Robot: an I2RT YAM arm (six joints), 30 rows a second.
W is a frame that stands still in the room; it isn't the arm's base.
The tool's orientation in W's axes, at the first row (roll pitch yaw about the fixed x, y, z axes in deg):
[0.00, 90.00, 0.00]
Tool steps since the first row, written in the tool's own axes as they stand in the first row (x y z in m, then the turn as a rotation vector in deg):
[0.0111, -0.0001, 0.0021, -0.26, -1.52, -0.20]
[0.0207, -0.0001, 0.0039, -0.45, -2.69, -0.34]
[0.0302, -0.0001, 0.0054, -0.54, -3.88, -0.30]
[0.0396, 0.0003, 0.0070, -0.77, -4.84, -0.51]
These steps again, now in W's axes. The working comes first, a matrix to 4 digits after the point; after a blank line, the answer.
The tool's axes in the first row as the columns of a matrix, in W's axes (used below as rounded here):
[0.0000, 0.0000, 1.0000]
[0.0000, 1.0000, 0.0000]
[-1.0000, 0.0000, 0.0000]

[0.0021, -0.0001, -0.0111, -0.20, -1.52, 0.26]
[0.0039, -0.0001, -0.0207, -0.34, -2.69, 0.45]
[0.0054, -0.0001, -0.0302, -0.30, -3.88, 0.54]
[0.0070, 0.0003, -0.0396, -0.51, -4.84, 0.77]

